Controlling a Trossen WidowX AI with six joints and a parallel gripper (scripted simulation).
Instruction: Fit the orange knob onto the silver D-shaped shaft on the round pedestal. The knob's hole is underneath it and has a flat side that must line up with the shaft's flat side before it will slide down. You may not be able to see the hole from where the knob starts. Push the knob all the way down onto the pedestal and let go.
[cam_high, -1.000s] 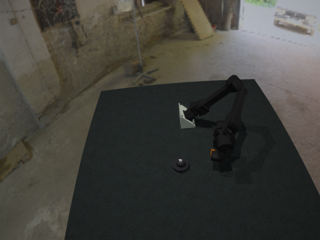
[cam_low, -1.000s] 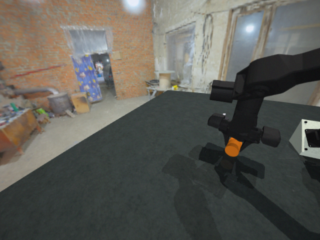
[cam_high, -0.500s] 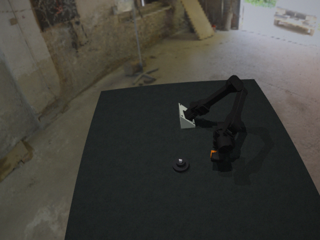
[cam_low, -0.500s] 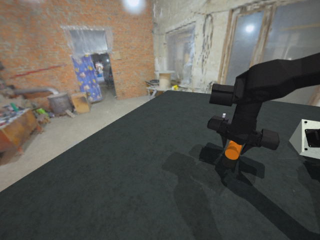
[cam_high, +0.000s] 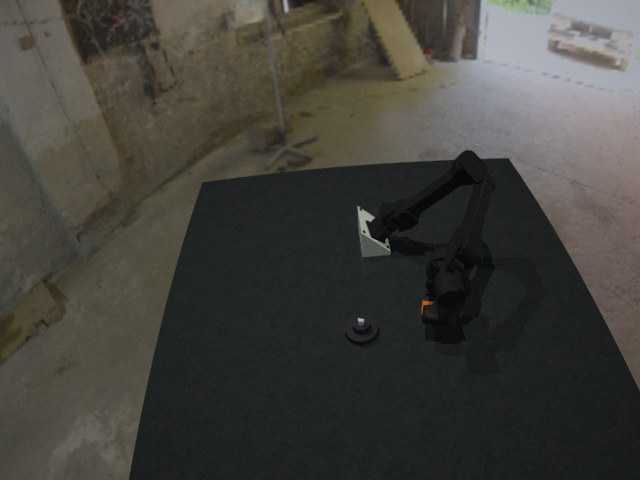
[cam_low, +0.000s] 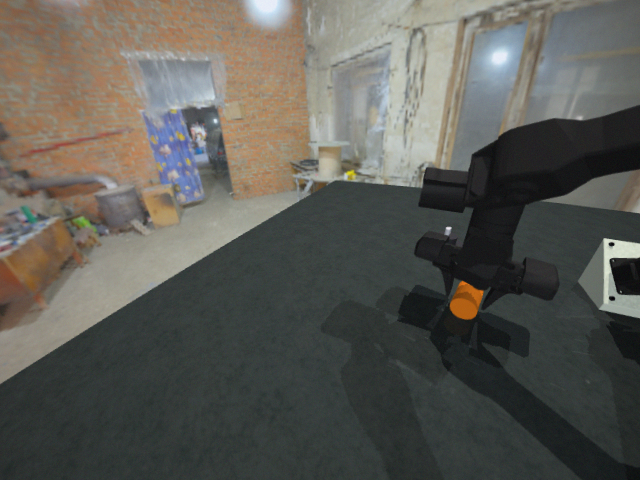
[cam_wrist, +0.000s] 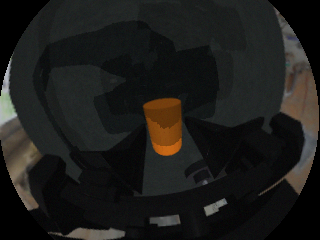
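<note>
My gripper tip is now 10 mm to the right of the orange knob and 10 mm below it. Round my gripper tip: round pedestal: 200 mm to the right, 20 mm above, 10 mm ahead.
</note>
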